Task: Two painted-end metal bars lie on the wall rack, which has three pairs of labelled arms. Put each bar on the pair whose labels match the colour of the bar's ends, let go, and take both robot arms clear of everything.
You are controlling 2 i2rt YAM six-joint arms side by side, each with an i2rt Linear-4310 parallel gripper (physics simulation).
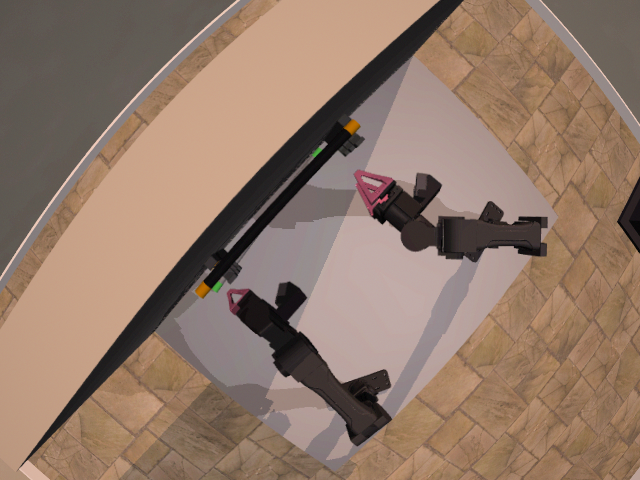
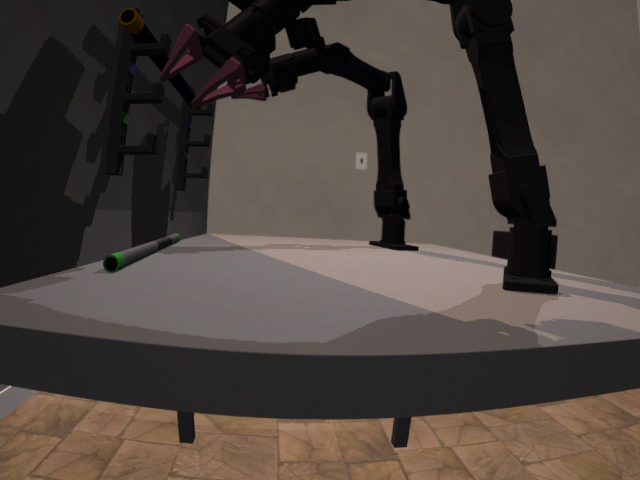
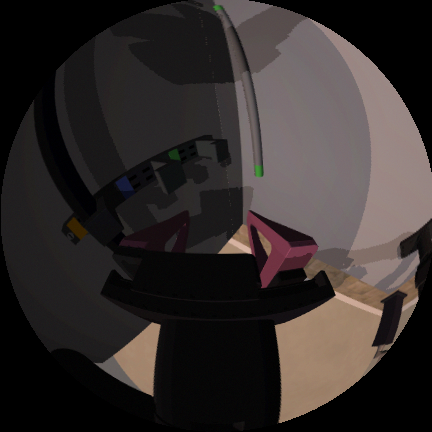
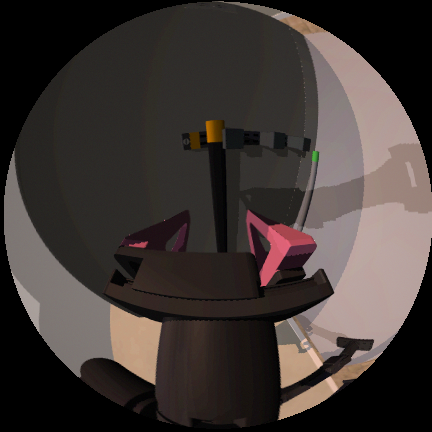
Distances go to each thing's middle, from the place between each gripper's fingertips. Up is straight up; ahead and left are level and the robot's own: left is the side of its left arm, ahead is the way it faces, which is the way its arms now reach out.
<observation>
Now: the orange-ended black bar (image 1: 309, 171) 230 mm to the right of my left hand, 100 mm above it and 60 mm ahead of it. The rest, counted from my left hand: rack post (image 2: 181, 170) 460 mm to the right, 40 mm ahead, 20 mm above; then green-ended grey bar (image 2: 112, 263) 210 mm below, 190 mm to the right, 60 mm ahead.
Right now the rack post is 110 mm below my right hand, 80 mm to the right of it and 70 mm ahead of it. Also, from my right hand: orange-ended black bar 150 mm to the left, 90 mm ahead, 30 mm below; green-ended grey bar 340 mm below, 190 mm to the left, 90 mm ahead.
</observation>
